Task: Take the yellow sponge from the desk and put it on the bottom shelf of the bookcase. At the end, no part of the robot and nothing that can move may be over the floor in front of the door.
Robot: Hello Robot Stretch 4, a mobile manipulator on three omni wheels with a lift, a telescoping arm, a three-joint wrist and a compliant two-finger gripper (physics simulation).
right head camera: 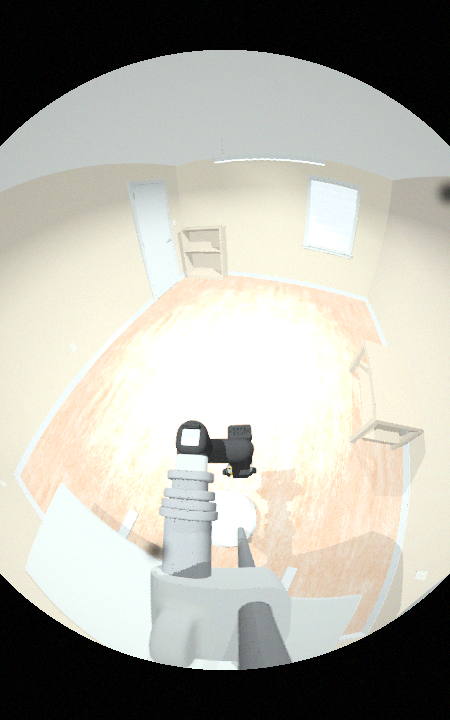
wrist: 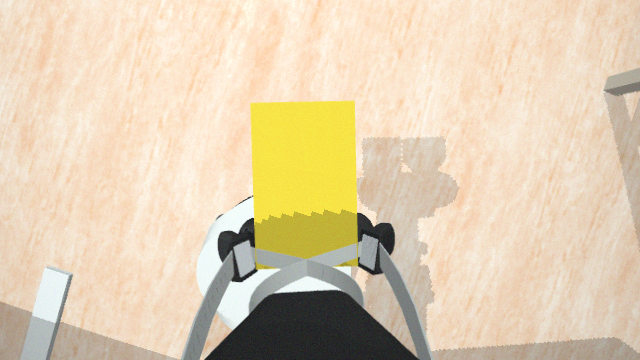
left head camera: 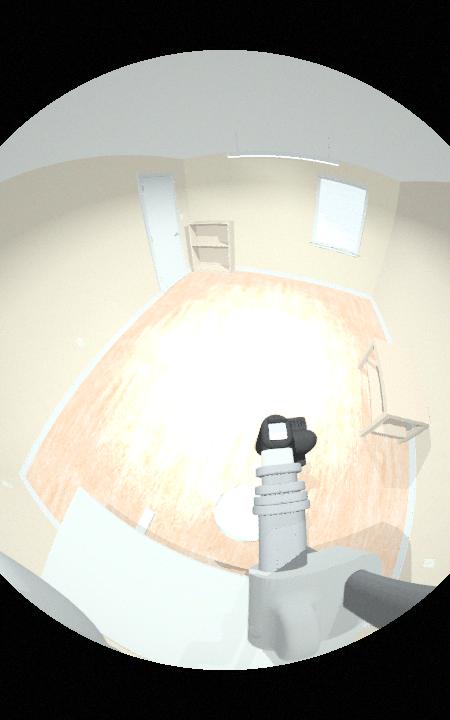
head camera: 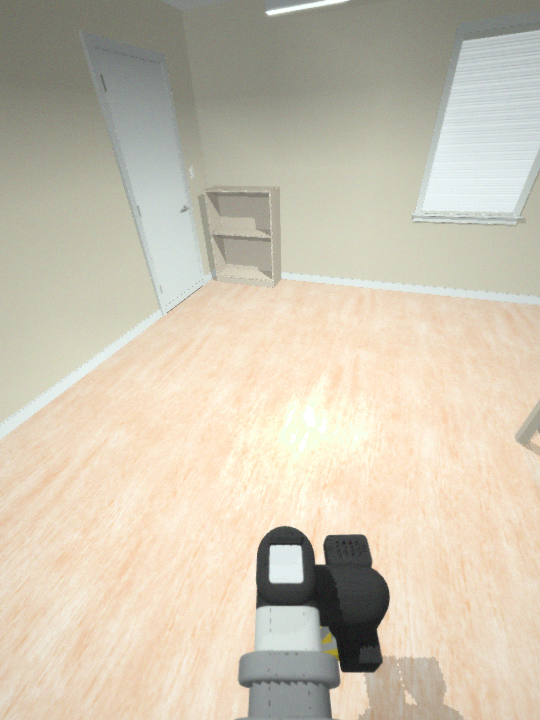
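Where they show: gripper, fingertip midpoint: (wrist: pixel 306 235) (head camera: pixel 337 654); robot's base at its link origin: (right head camera: pixel 225 516) (left head camera: pixel 244 511).
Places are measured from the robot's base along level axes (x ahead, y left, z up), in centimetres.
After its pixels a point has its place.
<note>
The yellow sponge (wrist: pixel 304 165) {x 27.4, y -8.6, z 83.4 cm} is held between the two fingertips of my gripper (wrist: pixel 306 235) {x 22.1, y -8.6, z 78.5 cm} in the wrist view, high above the floor. Slivers of the sponge (head camera: pixel 328 646) show beside the arm in the head camera view. My gripper (right head camera: pixel 238 470) {x 22.1, y -8.6, z 78.5 cm} also shows in the right head camera view, close to the retracted arm. The bookcase (head camera: pixel 276 238) {x 378.1, y 1.6, z 52.4 cm} (left head camera: pixel 231 246) {x 377.8, y 1.7, z 52.7 cm} (right head camera: pixel 223 252) {x 376.5, y 2.2, z 50.9 cm} stands in the far corner, with two open compartments. Its bottom shelf (head camera: pixel 244 272) {x 394.1, y 44.5, z 7.2 cm} is low, near the floor. The desk (left head camera: pixel 132 589) {x -40.7, y 48.6, z 69.2 cm} (right head camera: pixel 90 568) {x -35.6, y 55.5, z 69.2 cm} is the white top at the lower left, beside the robot.
The white door (head camera: pixel 148 162) {x 333.4, y 114.0, z 133.8 cm} (left head camera: pixel 161 228) {x 334.3, y 113.7, z 108.6 cm} (right head camera: pixel 152 238) {x 330.5, y 115.2, z 103.5 cm} is in the left wall, directly left of the bookcase. A beige bench-like table (left head camera: pixel 405 371) {x 86.2, y -158.7, z 42.2 cm} stands by the right wall. A window (head camera: pixel 479 127) {x 334.2, y -170.2, z 146.0 cm} is in the far wall. The floor (head camera: pixel 325 360) {x 214.0, y -37.4, z -2.8 cm} stretches between robot and bookcase.
</note>
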